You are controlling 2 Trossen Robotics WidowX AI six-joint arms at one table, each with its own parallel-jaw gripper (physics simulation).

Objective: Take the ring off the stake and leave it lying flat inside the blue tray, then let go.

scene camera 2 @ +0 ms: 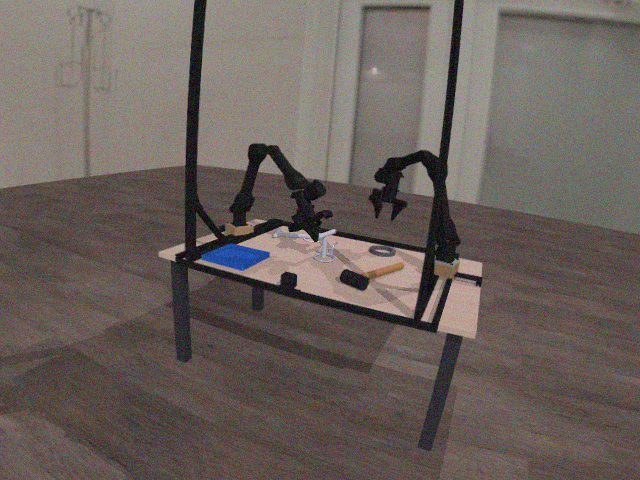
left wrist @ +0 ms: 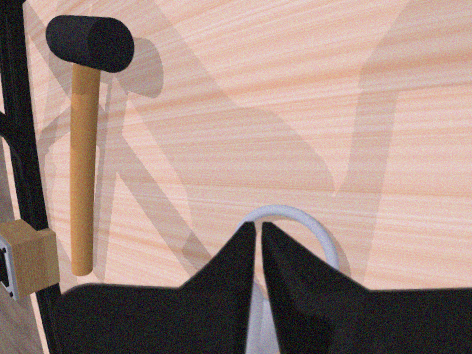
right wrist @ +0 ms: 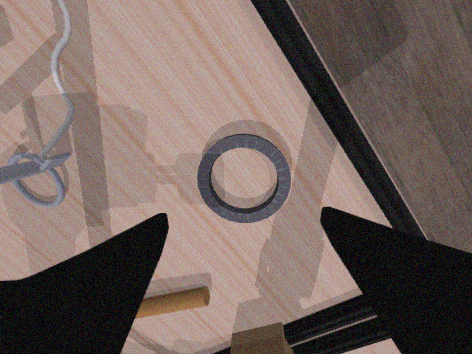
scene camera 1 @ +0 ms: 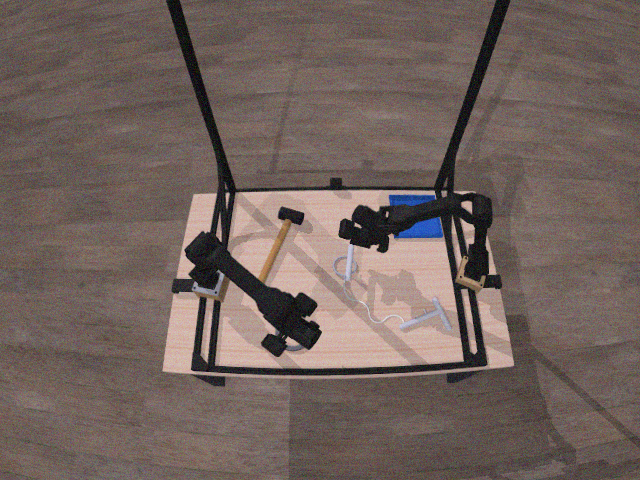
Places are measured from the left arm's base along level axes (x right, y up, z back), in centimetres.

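Pixels of known places: left gripper, fingertip midpoint: (scene camera 2: 316, 241) (left wrist: 257, 231) (scene camera 1: 351, 242); right gripper, fingertip midpoint: (scene camera 2: 384, 219) (right wrist: 245, 217); left arm's base, origin of the base link: (scene camera 2: 239, 224) (scene camera 1: 473, 271); right arm's base, origin of the base link: (scene camera 2: 445, 259) (left wrist: 0, 262) (scene camera 1: 208, 279).
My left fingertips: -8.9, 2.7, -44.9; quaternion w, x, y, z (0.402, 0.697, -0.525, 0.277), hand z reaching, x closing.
Note:
Ahead of a thing's pixels: the offset from my left fingertips to its top centre, as dx, dy, dz. "*": to the spot under its first point.
A pale T-shaped stake {-7.9, +2.6, +2.7} (scene camera 1: 349, 262) (scene camera 2: 324, 249) stands upright near the middle, with a thin pale ring {-7.0, -5.5, +0.9} (scene camera 1: 334, 268) (left wrist: 290, 210) around its foot, low on the table. Whether this ring is loose does not show. A thicker dark grey ring {-35.8, -6.8, -5.2} (scene camera 2: 382, 255) (right wrist: 203, 177) lies flat on the table. The blue tray {+26.0, -6.1, +17.5} (scene camera 1: 418, 230) (scene camera 2: 235, 255) is empty and flat, partly under the left arm in scene camera 1. My left gripper (scene camera 2: 316, 238) (left wrist: 257, 231) is shut and empty, close above the stake; its tips overlap the pale ring in the left wrist view. My right gripper (scene camera 2: 385, 218) (right wrist: 245, 217) is open, high above the dark ring.
A white cord {* -16.9, -7.7, +13.8} (scene camera 1: 367, 307) runs from the stake to a pale T-shaped piece {-14.4, -6.3, +33.5} (scene camera 1: 421, 319) (scene camera 2: 289, 235) lying on the table. A mallet {-9.2, -3.3, -25.3} (scene camera 1: 276, 253) (scene camera 2: 385, 269) (left wrist: 84, 175) with a wooden handle and black head lies nearby. Black frame bars run along the table edges.

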